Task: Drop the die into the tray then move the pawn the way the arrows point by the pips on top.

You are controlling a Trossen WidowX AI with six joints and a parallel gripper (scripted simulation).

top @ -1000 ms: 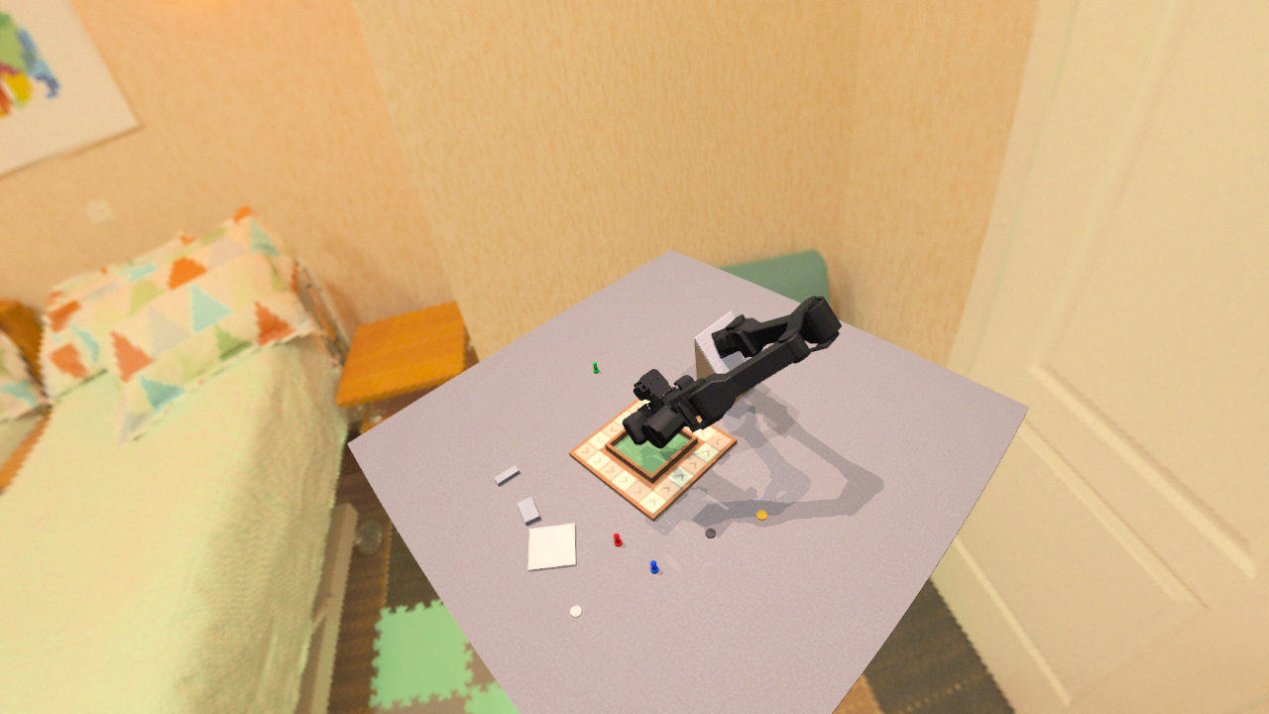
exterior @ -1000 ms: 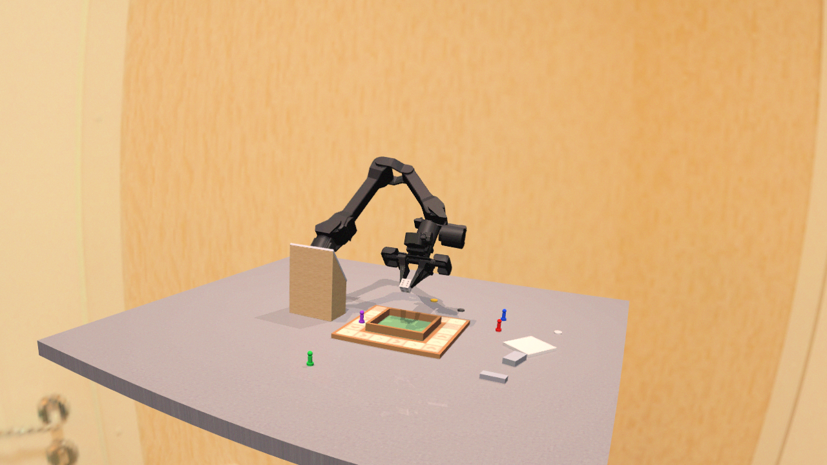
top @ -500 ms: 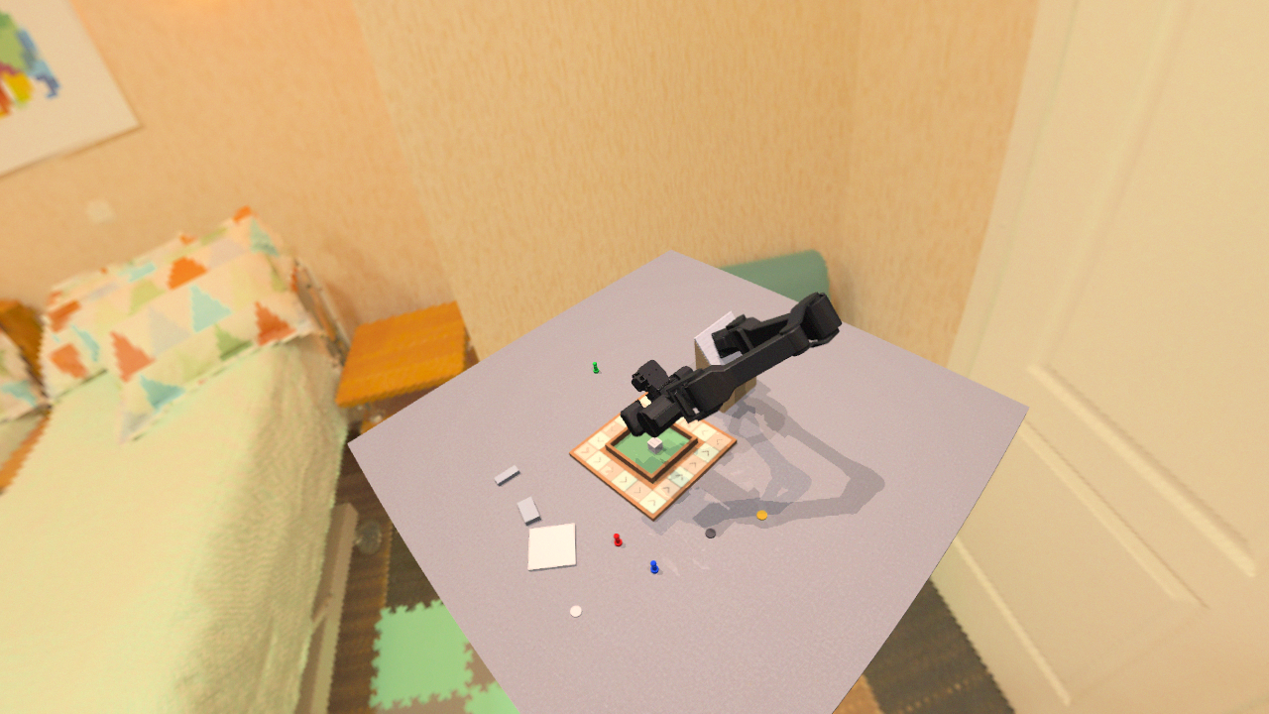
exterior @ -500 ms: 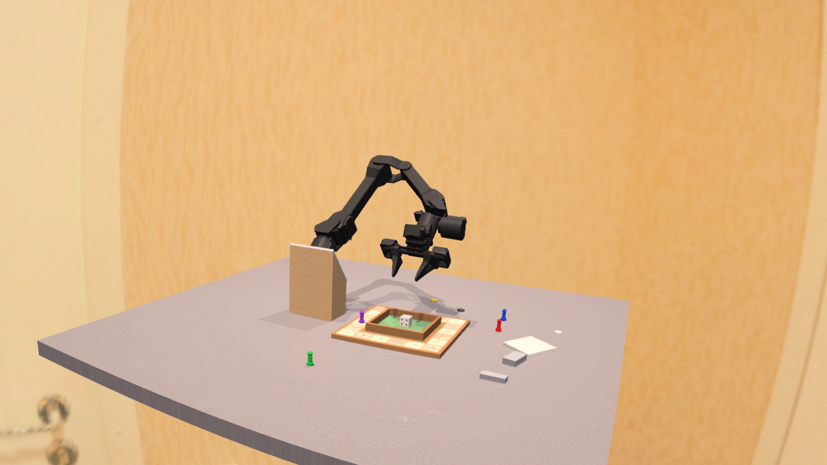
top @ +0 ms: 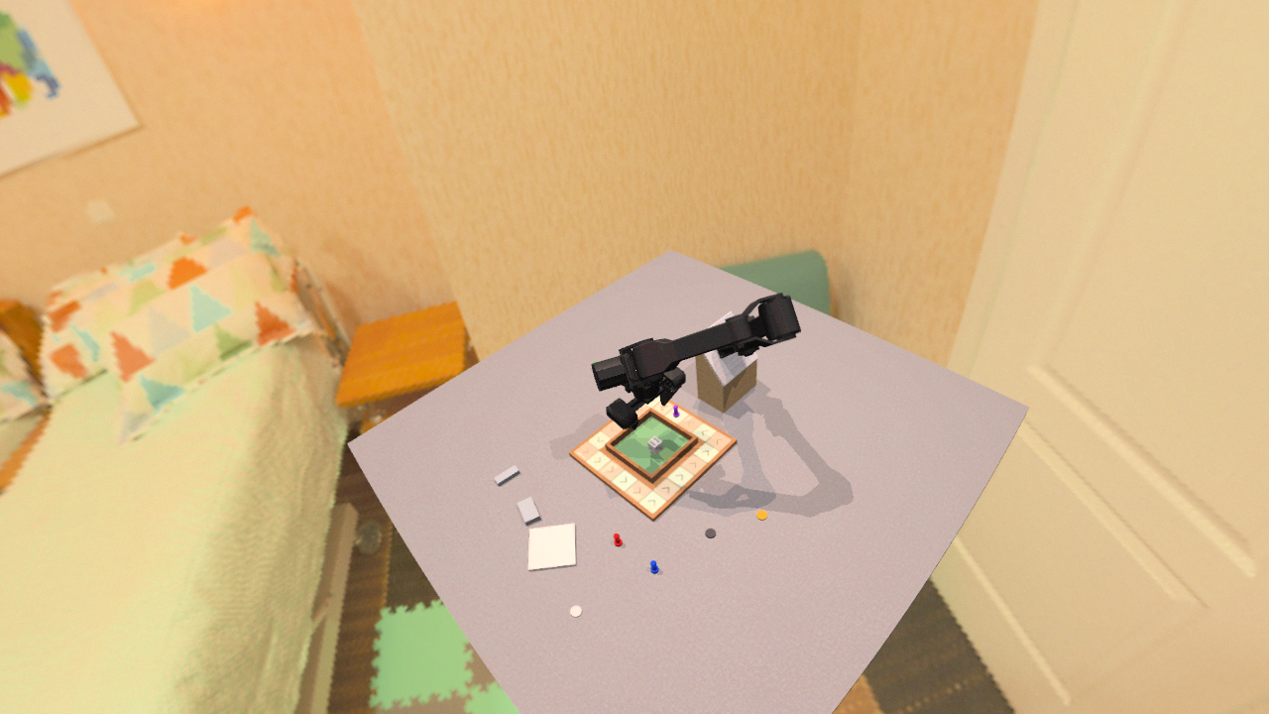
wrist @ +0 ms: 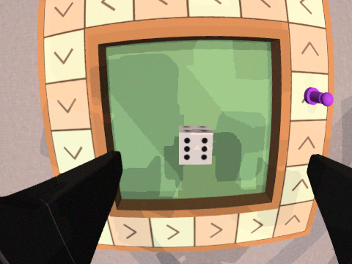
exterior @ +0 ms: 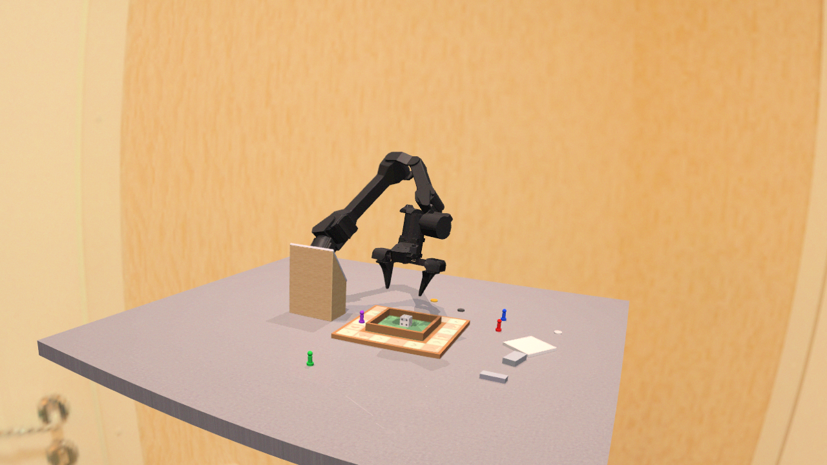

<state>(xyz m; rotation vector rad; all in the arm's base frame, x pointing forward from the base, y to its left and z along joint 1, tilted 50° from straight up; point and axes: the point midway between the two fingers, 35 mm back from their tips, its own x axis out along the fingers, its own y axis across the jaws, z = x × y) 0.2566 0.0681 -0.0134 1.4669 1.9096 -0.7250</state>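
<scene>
Right now the purple pawn is 10 cm behind my gripper tip, 8 cm below it and 4 cm to the right of it. Round my gripper tip: white die (8 cm below, 2 cm to the left); then red pawn (21 cm ahead, 16 cm to the left, 9 cm below); then green dice tray (10 cm below, 1 cm ahead).
</scene>
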